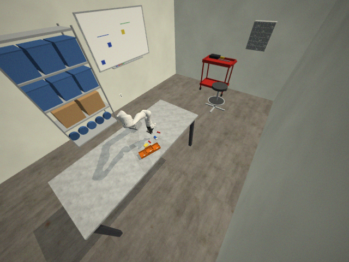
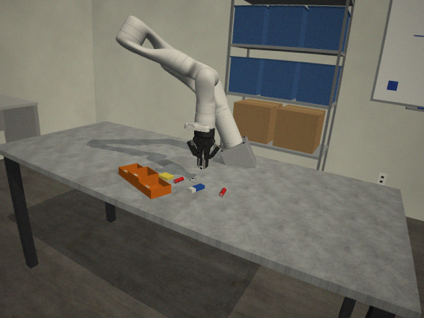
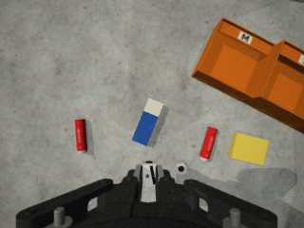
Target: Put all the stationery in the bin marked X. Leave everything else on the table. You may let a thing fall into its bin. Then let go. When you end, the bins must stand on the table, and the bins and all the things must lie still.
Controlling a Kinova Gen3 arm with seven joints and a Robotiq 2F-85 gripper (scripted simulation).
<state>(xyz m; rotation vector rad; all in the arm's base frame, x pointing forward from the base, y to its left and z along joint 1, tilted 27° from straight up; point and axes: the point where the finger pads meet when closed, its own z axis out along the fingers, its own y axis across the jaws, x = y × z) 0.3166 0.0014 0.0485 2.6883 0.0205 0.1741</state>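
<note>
My gripper is now 15 cm to the left of the yellow block, 8 cm above it and 1 cm short of it. Also, from my hand: nut 8 cm below, 5 cm to the right, 1 cm behind; then white eraser 8 cm below, 6 cm ahead; then grey sharpener-like piece 1 cm below.
</note>
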